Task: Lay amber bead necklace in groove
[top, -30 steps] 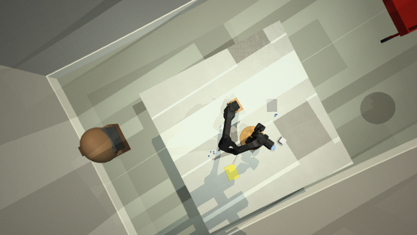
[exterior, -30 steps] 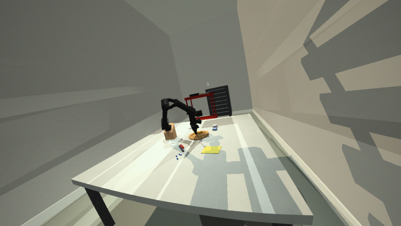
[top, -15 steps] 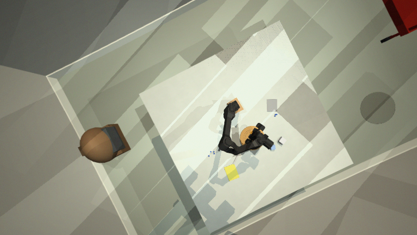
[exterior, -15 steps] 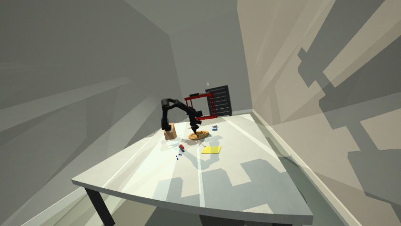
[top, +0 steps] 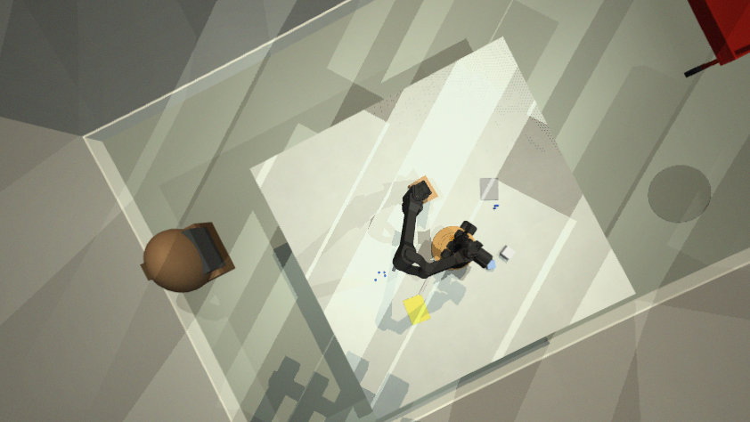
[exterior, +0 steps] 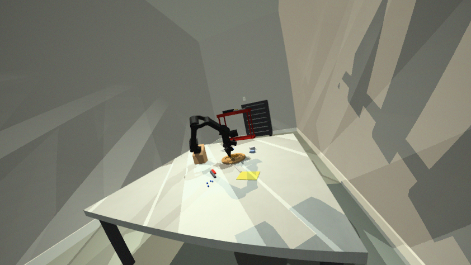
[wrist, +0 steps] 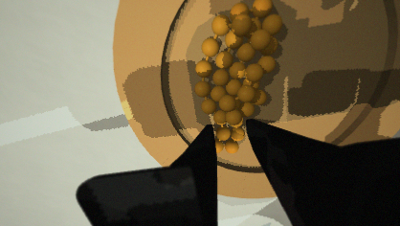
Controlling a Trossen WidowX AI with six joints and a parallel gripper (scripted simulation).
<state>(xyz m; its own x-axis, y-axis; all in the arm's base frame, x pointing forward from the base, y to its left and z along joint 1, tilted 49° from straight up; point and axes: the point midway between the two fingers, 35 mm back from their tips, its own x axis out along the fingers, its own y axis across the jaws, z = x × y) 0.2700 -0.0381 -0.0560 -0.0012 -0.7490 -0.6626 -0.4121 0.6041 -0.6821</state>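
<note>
My gripper tip is 30 mm short of the round bead board, 20 mm to the left of it and 10 mm above it. Round my gripper tip: light blue cube (180 mm ahead, 90 mm to the left, 10 mm below); red-handled tool (50 mm behind, 250 mm to the right, 10 mm below); white cube (170 mm ahead, 180 mm to the left).
</note>
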